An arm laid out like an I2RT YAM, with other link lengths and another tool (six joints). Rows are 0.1 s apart.
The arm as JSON. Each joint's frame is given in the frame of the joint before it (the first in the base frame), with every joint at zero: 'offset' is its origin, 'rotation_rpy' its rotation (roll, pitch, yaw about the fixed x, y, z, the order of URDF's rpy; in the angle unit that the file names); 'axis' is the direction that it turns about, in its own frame. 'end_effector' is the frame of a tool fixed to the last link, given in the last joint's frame.
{
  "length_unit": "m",
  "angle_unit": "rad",
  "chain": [
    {
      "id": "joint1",
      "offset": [
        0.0,
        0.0,
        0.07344
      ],
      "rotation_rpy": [
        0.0,
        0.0,
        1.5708
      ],
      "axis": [
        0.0,
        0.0,
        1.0
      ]
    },
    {
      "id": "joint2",
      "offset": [
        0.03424,
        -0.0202,
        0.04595
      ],
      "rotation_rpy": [
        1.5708,
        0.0,
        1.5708
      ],
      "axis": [
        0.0,
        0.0,
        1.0
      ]
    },
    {
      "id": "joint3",
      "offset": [
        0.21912,
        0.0,
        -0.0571
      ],
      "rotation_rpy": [
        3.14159,
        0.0,
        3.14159
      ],
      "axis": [
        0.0,
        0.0,
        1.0
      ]
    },
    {
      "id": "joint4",
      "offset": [
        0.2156,
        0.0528,
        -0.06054
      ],
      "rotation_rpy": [
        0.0,
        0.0,
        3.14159
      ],
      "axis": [
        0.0,
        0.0,
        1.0
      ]
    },
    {
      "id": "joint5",
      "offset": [
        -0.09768,
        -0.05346,
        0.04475
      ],
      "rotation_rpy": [
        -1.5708,
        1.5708,
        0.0
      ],
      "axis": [
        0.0,
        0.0,
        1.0
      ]
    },
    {
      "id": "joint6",
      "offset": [
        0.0,
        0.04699,
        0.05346
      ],
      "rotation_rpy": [
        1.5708,
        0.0,
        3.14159
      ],
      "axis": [
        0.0,
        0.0,
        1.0
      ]
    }
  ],
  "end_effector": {
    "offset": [
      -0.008,
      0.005,
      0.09
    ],
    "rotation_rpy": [
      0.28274,
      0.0,
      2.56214
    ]
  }
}
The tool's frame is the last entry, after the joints.
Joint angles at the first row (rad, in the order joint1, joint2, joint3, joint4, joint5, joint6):
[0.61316, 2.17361, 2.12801, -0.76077, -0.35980, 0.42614]
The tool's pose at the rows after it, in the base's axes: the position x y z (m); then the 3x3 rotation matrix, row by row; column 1 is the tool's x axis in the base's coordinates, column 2 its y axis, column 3 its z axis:
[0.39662 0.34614 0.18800], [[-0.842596 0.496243 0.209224], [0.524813 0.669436 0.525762], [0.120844 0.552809 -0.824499]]
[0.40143 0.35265 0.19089], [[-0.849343 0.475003 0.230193], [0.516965 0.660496 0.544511], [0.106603 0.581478 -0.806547]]
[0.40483 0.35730 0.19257], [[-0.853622 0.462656 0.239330], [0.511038 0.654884 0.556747], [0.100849 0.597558 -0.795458]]
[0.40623 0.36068 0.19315], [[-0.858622 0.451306 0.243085], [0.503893 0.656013 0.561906], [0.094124 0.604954 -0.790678]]
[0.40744 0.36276 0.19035], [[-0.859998 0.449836 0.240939], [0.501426 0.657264 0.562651], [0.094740 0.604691 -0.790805]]
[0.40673 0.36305 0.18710], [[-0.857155 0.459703 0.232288], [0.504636 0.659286 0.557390], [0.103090 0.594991 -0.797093]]
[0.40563 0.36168 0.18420], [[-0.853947 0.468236 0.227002], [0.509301 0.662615 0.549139], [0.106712 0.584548 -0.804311]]
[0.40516 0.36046 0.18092], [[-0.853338 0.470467 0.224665], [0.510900 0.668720 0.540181], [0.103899 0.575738 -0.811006]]
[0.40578 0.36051 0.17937], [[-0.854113 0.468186 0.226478], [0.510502 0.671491 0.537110], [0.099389 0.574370 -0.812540]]
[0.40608 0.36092 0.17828], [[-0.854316 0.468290 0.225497], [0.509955 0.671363 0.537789], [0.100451 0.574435 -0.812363]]
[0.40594 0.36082 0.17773], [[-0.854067 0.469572 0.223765], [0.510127 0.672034 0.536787], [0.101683 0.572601 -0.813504]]
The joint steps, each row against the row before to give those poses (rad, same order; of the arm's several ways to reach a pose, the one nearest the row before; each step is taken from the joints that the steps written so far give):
[0.00581, 0.00506, -0.00043, 0.05699, -0.01537, -0.02114]
[0.00440, 0.01292, 0.00640, 0.04264, -0.00142, -0.00156]
[0.00249, 0.01627, 0.01744, 0.01904, -0.00364, -0.00005]
[0.00312, 0.01319, 0.01693, 0.00495, -0.00191, -0.00552]
[0.00148, 0.01306, 0.00858, 0.00376, -0.00136, -0.00058]
[0.00155, 0.00699, 0.00562, -0.01039, 0.00156, 0.00577]
[0.00018, -0.00147, -0.00544, -0.00847, 0.00450, 0.00183]
[-0.00019, 0.00080, -0.00429, -0.00594, 0.00481, -0.00535]
[0.00000, 0.00346, 0.00048, 0.00121, 0.00258, -0.00465]
[0.00004, 0.00242, -0.00118, 0.00349, -0.00109, 0.00046]
[-0.00004, 0.00107, 0.00097, -0.00228, -0.00018, 0.00026]

